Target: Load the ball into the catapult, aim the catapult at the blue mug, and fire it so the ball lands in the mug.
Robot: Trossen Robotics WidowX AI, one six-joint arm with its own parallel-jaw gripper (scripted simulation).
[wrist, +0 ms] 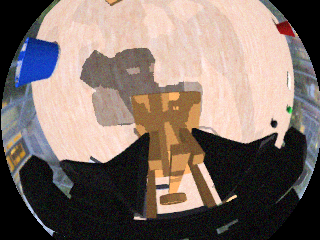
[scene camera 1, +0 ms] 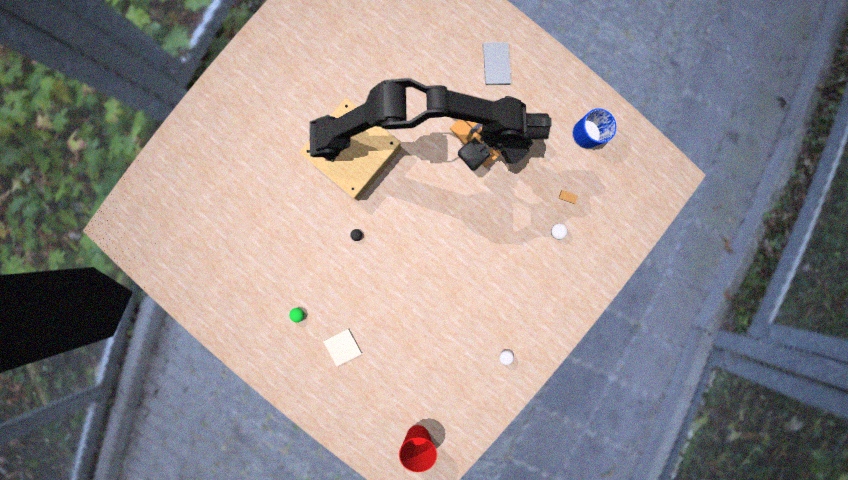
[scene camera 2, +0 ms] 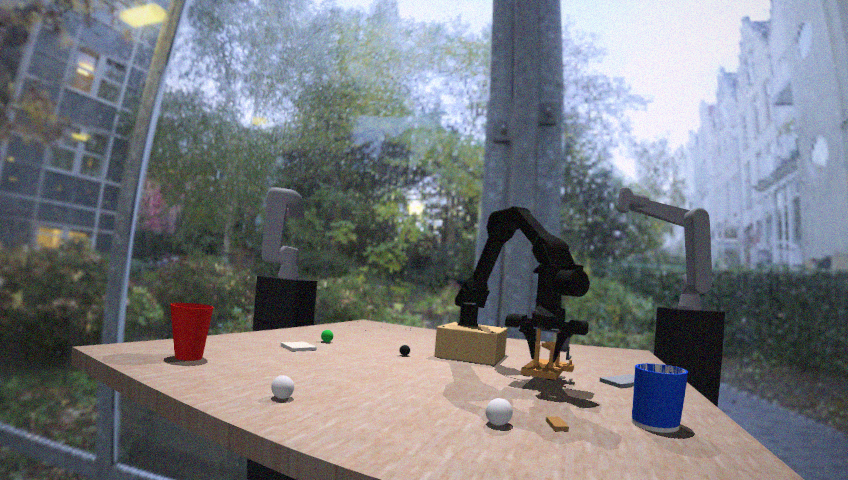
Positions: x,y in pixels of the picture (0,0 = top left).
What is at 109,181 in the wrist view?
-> My gripper.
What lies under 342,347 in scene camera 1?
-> A cream tile.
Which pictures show my gripper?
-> The wrist view, scene camera 1 and scene camera 2: all of them.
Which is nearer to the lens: the blue mug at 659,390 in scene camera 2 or the red cup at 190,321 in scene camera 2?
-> The blue mug.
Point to a blue mug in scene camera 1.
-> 598,126
